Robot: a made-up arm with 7 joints. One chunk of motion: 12 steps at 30 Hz.
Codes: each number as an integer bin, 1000 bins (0 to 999) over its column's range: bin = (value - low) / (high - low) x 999, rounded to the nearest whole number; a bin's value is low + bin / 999 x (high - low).
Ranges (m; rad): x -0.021..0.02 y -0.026..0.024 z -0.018..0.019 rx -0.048..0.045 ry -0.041..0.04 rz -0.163..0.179
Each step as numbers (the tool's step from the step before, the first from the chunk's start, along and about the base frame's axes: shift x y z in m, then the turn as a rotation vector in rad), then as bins.
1 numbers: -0.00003 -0.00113 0.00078 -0.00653 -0.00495 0.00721
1 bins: 511 497 507 445 445 497
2 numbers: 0.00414 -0.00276 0.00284 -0.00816 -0.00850 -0.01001
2 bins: 613 464 563 428 401 447
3 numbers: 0.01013 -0.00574 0.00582 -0.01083 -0.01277 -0.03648
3 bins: 759 405 643 399 348 370
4 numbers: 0.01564 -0.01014 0.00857 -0.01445 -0.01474 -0.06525
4 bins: 893 317 717 360 324 286
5 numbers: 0.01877 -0.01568 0.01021 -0.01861 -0.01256 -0.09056
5 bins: 969 206 762 316 351 212
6 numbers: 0.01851 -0.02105 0.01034 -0.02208 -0.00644 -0.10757
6 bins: 963 99 765 278 426 162
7 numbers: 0.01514 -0.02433 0.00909 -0.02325 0.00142 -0.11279
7 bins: 881 33 731 266 523 147
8 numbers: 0.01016 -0.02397 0.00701 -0.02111 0.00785 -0.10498
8 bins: 759 41 675 289 602 169
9 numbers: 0.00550 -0.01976 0.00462 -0.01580 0.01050 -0.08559
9 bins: 646 125 611 346 635 226
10 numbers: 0.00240 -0.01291 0.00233 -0.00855 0.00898 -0.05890
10 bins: 570 262 549 424 616 304
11 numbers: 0.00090 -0.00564 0.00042 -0.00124 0.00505 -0.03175
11 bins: 534 407 497 502 568 383
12 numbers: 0.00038 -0.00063 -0.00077 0.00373 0.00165 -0.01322
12 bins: 521 507 465 556 526 438
